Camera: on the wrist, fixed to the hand. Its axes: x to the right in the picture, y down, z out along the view.
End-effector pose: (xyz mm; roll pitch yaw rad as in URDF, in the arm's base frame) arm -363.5 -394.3 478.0 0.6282 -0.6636 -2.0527
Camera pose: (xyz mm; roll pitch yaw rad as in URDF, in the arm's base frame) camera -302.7 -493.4 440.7 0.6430 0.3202 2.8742
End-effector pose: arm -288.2 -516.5 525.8 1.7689 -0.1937 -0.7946
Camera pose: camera -207.6 -453.3 592.4 1.2317 1.4048 -1.0905
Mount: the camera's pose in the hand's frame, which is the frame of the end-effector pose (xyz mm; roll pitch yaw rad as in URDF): 24.0 41.9 -112.2 -0.0399 -0.2462 -1.6066
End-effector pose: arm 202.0 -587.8 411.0 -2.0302 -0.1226 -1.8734
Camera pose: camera 81.6 -573.6 426.0 2.8663 -0.8491 -0.1084
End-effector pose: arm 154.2 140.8 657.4 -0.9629 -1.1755 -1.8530
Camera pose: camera 60.8 63.6 641.6 1.3775 -0.3341 1.6721
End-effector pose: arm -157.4 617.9 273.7 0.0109 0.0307 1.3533
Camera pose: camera -195.1 647.3 161.3 -0.0719 -0.2363 -0.2458
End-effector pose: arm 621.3 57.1 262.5 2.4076 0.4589 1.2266
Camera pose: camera 603.7 138.7 351.7 -2.4364 0.8167 -2.8638
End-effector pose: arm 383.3 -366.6 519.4 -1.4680 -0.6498 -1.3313
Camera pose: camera 291.2 -441.9 491.6 1.7005 -0.8734 1.5858
